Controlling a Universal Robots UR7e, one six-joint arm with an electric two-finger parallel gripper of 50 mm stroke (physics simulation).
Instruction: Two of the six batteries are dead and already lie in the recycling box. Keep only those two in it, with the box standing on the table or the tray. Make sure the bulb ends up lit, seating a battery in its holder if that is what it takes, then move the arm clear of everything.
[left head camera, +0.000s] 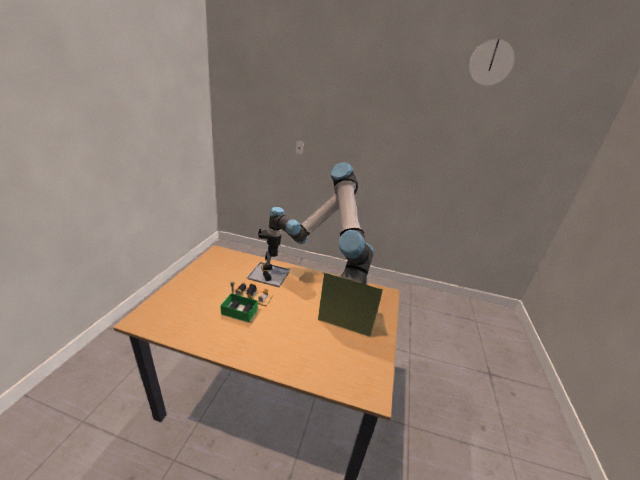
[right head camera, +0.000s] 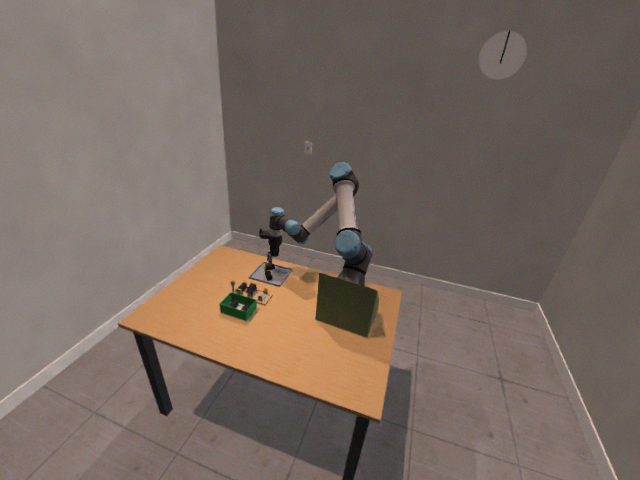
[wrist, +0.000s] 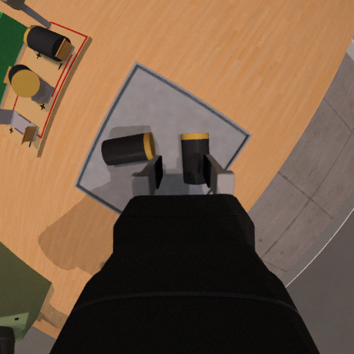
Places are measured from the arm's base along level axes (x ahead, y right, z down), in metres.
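Pixels of known places: gripper, fingertip midpoint: (left head camera: 267, 262) (right head camera: 269, 262); arm's base, link origin: (left head camera: 351, 288) (right head camera: 348, 288).
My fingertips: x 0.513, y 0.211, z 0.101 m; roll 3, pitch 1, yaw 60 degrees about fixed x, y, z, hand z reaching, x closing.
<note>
Ahead of a thing's pixels: the offset from my fingertips to its top centre. Level surfaces: height alone.
My gripper (left head camera: 267, 262) (right head camera: 269, 261) (wrist: 182, 165) is open above the grey tray @[dx -0.022, dy -0.029, dz +0.053 m] (left head camera: 279, 276) (right head camera: 281, 276) (wrist: 150, 92). In the wrist view a black battery (wrist: 194, 156) with a gold end appears partly between the fingers, near the right one; nothing is gripped. Another battery (wrist: 126, 149) lies to the left. On the holder board (wrist: 65, 42), one battery (wrist: 46, 41) lies in a holder, and another (wrist: 25, 82) shows its gold end upward. A third holder (wrist: 22, 122) is empty. The green box @[dx +0.002, dy -0.377, dz +0.005 m] (left head camera: 236, 312) (right head camera: 236, 310) stands on the table with dark items inside. I cannot tell whether a bulb is lit.
A dark green panel-like block (left head camera: 349, 304) (right head camera: 346, 304) (wrist: 20, 292) stands on the table @[dz +0.065 m] (left head camera: 289, 356) (right head camera: 289, 356) at the right in the head views, before the arm's base. A small upright post @[dx +0.086, dy -0.277, dz -0.005 m] (left head camera: 232, 287) (right head camera: 233, 286) stands beside the holder board. The tray is near the table's far edge.
</note>
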